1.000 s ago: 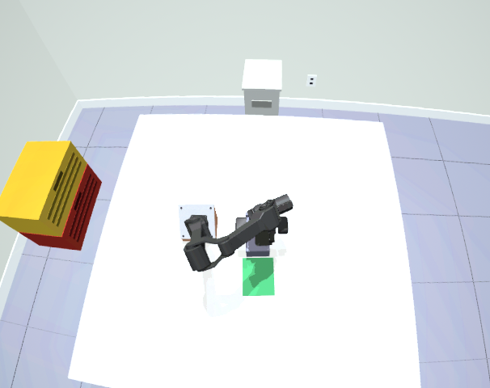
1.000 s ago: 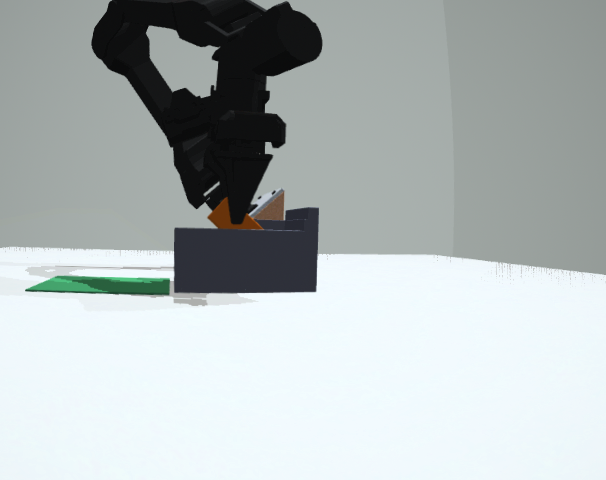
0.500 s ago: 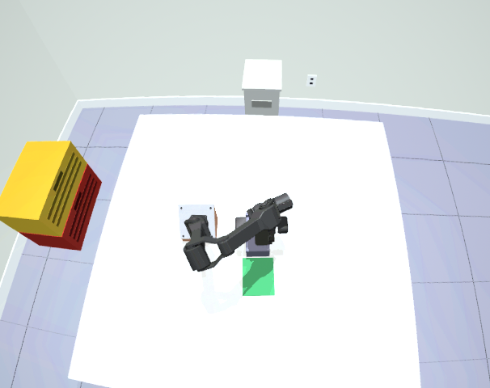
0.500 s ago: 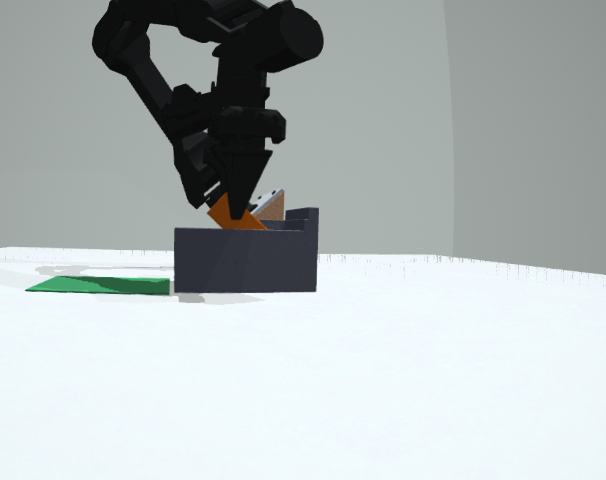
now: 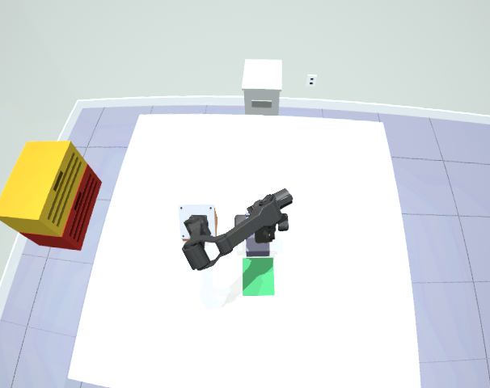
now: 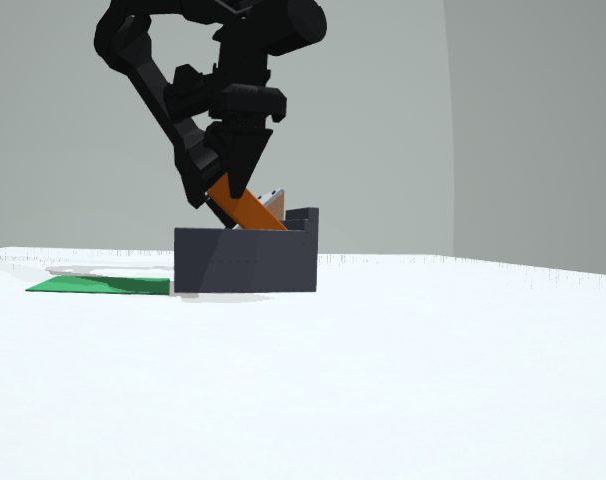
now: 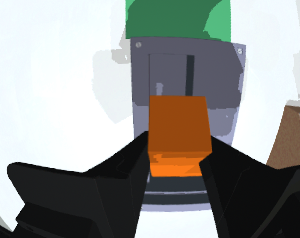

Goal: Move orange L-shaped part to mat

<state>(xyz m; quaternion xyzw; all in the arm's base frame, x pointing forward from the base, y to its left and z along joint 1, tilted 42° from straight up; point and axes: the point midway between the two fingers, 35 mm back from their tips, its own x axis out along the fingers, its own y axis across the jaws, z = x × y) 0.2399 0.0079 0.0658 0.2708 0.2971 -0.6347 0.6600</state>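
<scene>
The green mat lies 1 cm behind my gripper tip, 14 cm to the right of it and 11 cm below it. Also, from my gripper tip: orange L-shaped part 2 cm behind, 3 cm to the left, 3 cm below.
</scene>
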